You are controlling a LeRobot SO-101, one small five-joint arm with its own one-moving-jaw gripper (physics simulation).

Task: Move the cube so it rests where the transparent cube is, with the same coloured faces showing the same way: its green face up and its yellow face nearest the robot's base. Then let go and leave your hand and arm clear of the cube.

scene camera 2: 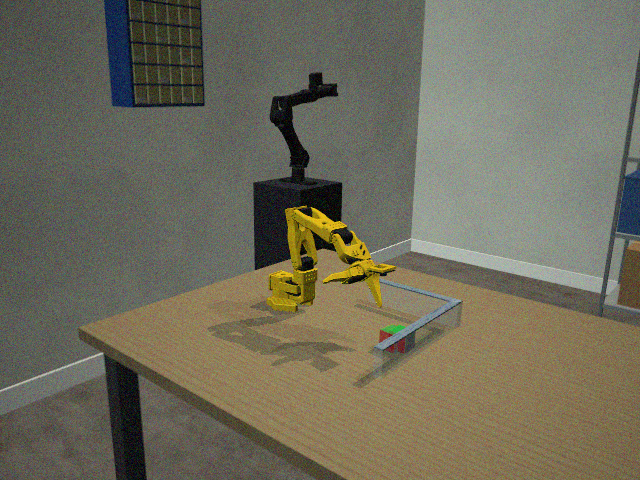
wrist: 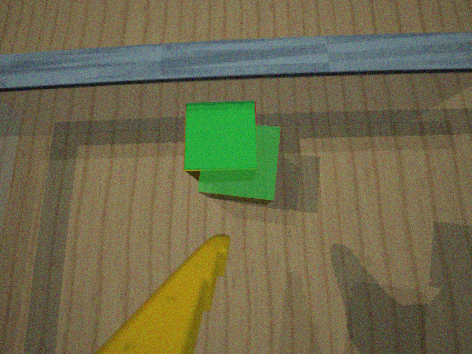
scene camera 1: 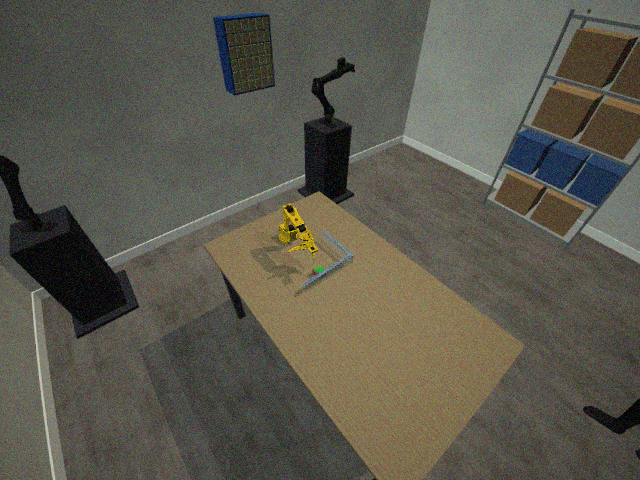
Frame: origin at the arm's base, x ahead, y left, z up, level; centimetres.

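Seen in the pictures: hand at its tool point: (scene camera 2: 378,305) (wrist: 228,250) (scene camera 1: 313,258); arm's base at its link origin: (scene camera 2: 296,305) (scene camera 1: 290,239).
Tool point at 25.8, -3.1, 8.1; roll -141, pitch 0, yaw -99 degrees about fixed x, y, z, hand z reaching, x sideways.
Offsets run from my tool point to a thing's top centre, as dx, dy, dz. Level surfaces: height alone.
The cube @(+5.5, +0.7, -4.1) (scene camera 1: 317,270) (scene camera 2: 395,329) (wrist: 220,132) stands on the table just inside the long rail, bright green face up. In scene camera 2 a red side shows; in the wrist view a thin yellow edge shows on its near side. The transparent cube @(+4.0, -0.3, -4.1) (wrist: 266,165), paler green on top, overlaps it, offset to the right and nearer the base, slightly turned. In the scene views the two are hard to tell apart. My gripper (scene camera 1: 301,254) (scene camera 2: 353,293) is wide open and empty, above the table on the base side of the cube. The wrist view shows one jaw (wrist: 175,300), its tip short of both cubes.
An L-shaped clear wall with a blue-grey top rail (scene camera 1: 330,269) (scene camera 2: 423,322) (wrist: 240,62) runs close behind the cube and turns back toward the base side. The arm's base (scene camera 2: 283,294) stands near the back of the wooden table @(dz -8.1) (scene camera 1: 387,335) (scene camera 2: 516,387). Arm shadows fall on the table.
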